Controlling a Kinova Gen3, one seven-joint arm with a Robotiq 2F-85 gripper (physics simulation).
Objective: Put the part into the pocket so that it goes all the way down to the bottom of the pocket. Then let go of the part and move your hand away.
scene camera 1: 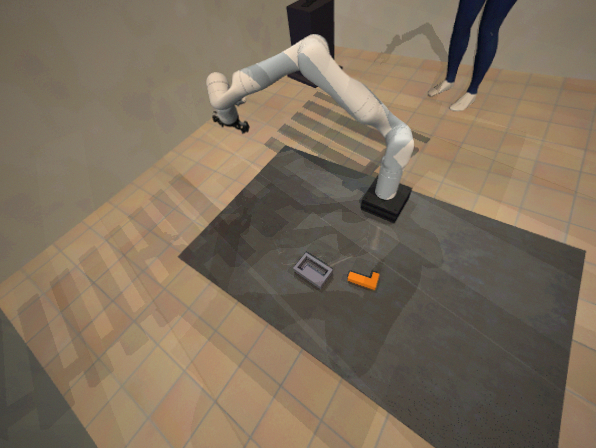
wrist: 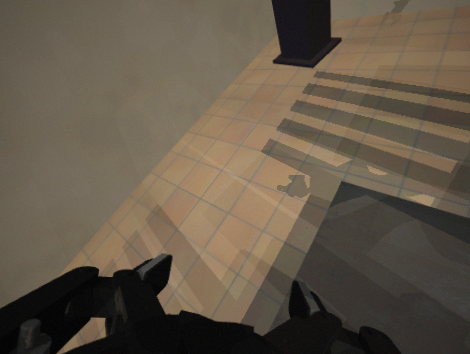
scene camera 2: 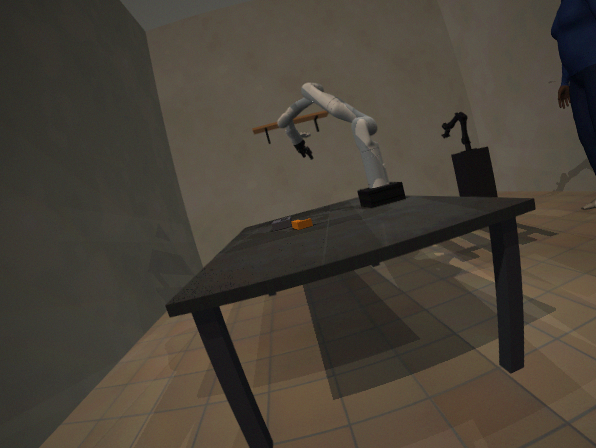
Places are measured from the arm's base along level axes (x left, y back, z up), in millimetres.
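Pixels of known places: gripper, between the fingertips: [scene camera 1: 233, 128] [wrist: 229, 281] [scene camera 2: 308, 158]; arm's base, origin of its link: [scene camera 1: 385, 191] [scene camera 2: 378, 186].
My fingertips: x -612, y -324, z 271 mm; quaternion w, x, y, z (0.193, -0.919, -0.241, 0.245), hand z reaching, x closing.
Note:
For each thing: its top centre in the pictures, then the offset to it from my fingertips. Level surfaces: height alone.
- orange L-shaped part, centre of its top: [scene camera 2: 300, 220] [scene camera 1: 363, 276] dx +780, dy -51, dz -320 mm
- grey pocket block, centre of its top: [scene camera 1: 312, 268] [scene camera 2: 281, 219] dx +610, dy -166, dz -314 mm
- dark table, height of its surface: dz -350 mm
The orange L-shaped part [scene camera 1: 364, 281] [scene camera 2: 302, 224] lies flat on the dark table, beside the grey block with the pocket and apart from it. The grey pocket block [scene camera 1: 313, 271] [scene camera 2: 281, 224] has its opening facing up; in the second scene view the part is in front of some of it. My gripper [scene camera 1: 231, 126] [scene camera 2: 308, 154] [wrist: 229, 281] is open, with nothing between its fingers. It hangs high and far from both, out past the table's far left corner in the first scene view. Neither the part nor the pocket shows in the wrist view.
The dark table [scene camera 1: 475, 320] [scene camera 2: 350, 245] [wrist: 400, 260] carries the arm's black base [scene camera 1: 386, 202] [scene camera 2: 381, 194]. A wall shelf [scene camera 2: 295, 121] is behind the arm. A dark pedestal [scene camera 1: 311, 30] [scene camera 2: 475, 172] [wrist: 302, 30] and a standing person [scene camera 1: 467, 45] [scene camera 2: 580, 65] are beyond the table.

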